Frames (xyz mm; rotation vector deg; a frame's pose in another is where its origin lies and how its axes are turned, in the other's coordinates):
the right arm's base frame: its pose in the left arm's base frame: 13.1 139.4 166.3 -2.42 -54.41 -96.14
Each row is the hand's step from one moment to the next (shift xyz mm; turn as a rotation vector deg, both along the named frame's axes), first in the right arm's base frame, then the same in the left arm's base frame.
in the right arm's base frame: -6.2 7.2 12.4 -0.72 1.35 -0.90
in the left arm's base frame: 2.7 12.2 9.3 1.76 0.01 -0.20
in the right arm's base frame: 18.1 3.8 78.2 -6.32 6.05 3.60
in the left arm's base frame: -37.2 32.3 63.5 5.66 7.08 2.72
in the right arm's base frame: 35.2 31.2 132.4 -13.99 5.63 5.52
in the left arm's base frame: -44.1 50.4 123.5 7.16 14.38 0.04
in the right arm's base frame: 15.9 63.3 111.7 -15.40 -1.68 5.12
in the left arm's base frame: -1.7 52.7 118.1 1.76 15.43 -5.00
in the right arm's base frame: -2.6 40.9 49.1 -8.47 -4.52 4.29
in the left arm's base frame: 13.5 30.6 54.5 -2.66 9.45 -3.76
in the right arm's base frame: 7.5 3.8 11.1 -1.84 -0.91 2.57
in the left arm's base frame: -4.3 0.6 13.2 -1.23 3.03 0.32
